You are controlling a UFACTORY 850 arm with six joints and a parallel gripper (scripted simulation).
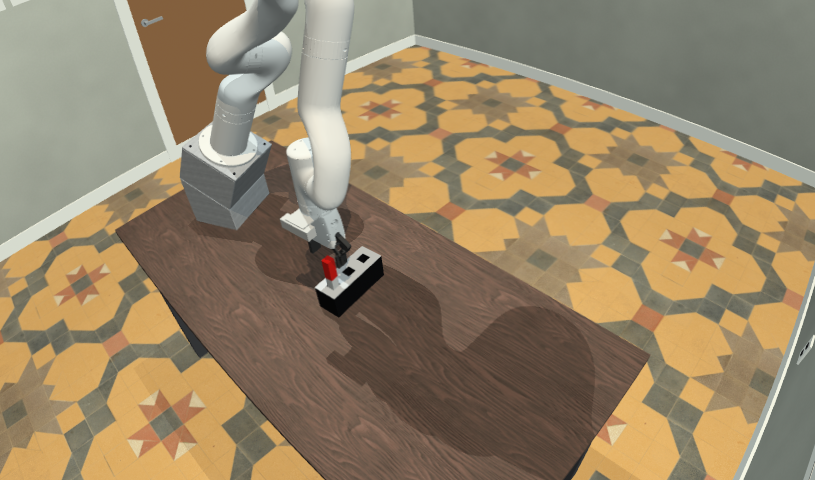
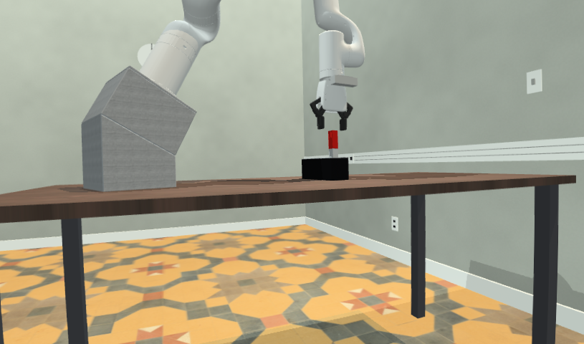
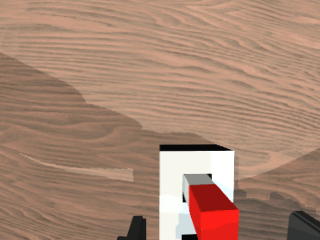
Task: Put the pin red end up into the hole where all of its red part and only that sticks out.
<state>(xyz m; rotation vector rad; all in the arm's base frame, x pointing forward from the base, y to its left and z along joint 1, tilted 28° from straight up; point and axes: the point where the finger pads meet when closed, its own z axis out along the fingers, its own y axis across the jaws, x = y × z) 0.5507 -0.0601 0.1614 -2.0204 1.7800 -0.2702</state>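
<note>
The pin lies 1 cm to the right of my hand and 4 cm below it. Round my hand: black block: 1 cm behind, 5 cm to the left, 14 cm below.
</note>
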